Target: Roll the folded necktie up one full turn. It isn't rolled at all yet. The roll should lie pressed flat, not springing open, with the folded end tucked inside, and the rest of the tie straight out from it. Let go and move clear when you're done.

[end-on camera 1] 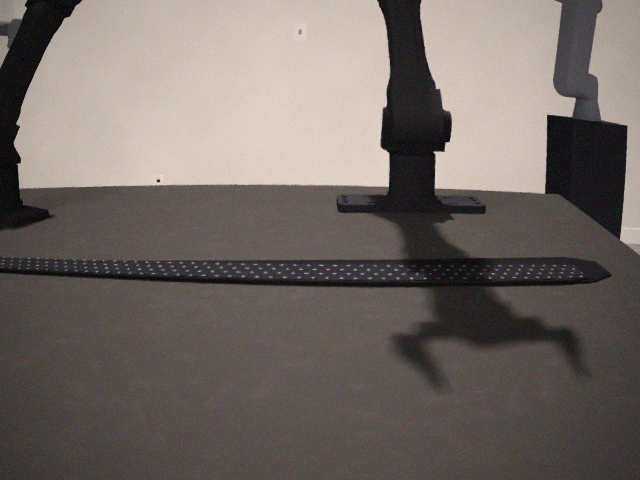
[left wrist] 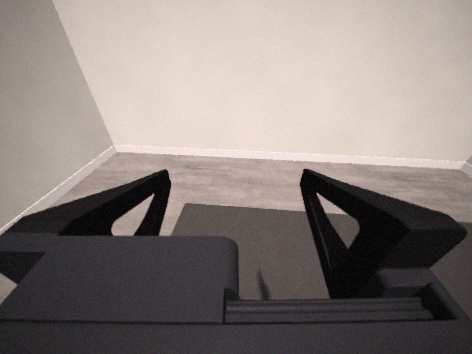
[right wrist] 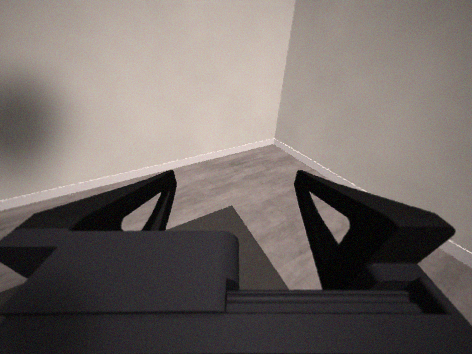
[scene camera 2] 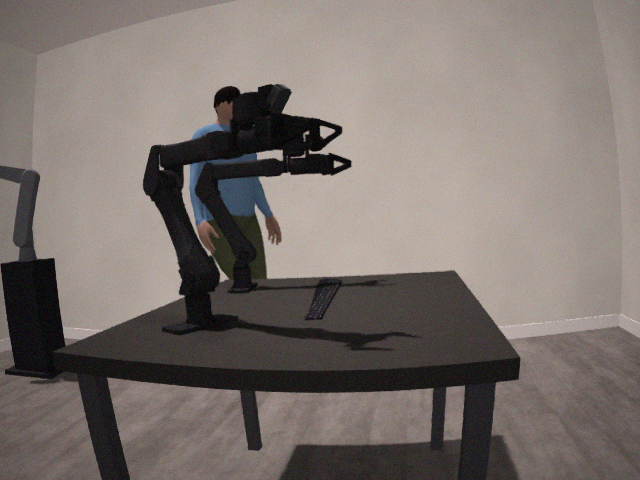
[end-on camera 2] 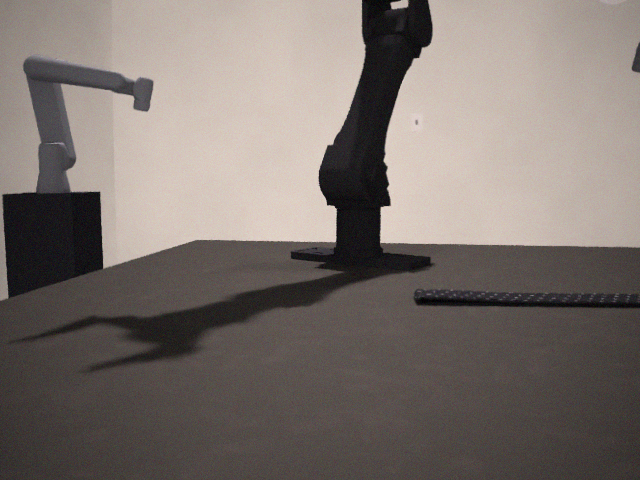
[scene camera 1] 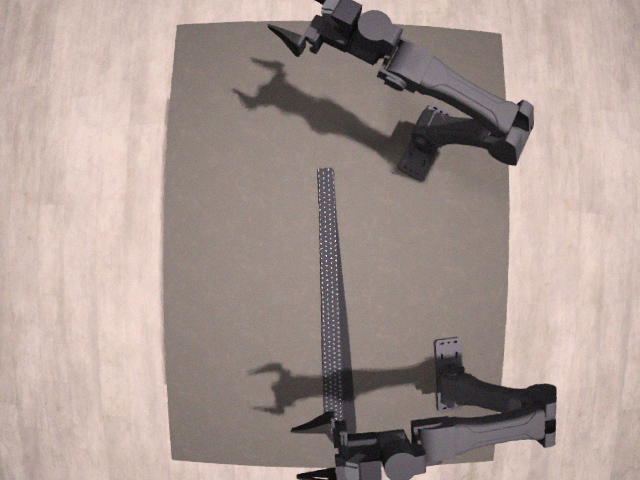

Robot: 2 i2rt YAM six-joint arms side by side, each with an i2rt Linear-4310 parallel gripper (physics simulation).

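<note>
The dark necktie with white dots [scene camera 1: 329, 268] [scene camera 2: 323, 299] [end-on camera 1: 289, 271] [end-on camera 2: 527, 298] lies flat and straight on the table, unrolled. In scene camera 1 its narrower, blunt end is at the top; the left gripper's arm hides its lower end. In end-on camera 1 its wider end comes to a point at the right. My left gripper [scene camera 1: 295, 453] [scene camera 2: 350, 163] [left wrist: 235, 176] is open and empty, high above the table near the tie's wide end. My right gripper [scene camera 1: 278, 5] [scene camera 2: 341, 129] [right wrist: 235, 176] is open and empty, high up, away from the tie.
The grey table [scene camera 1: 232, 206] [scene camera 2: 289, 356] [end-on camera 1: 258, 413] [end-on camera 2: 310, 403] bears both arm bases. The left arm's shadow crosses the tie near its wide end. A person in blue [scene camera 2: 240, 193] stands behind the table. A grey arm on a black pedestal [scene camera 2: 32, 315] stands apart on the floor.
</note>
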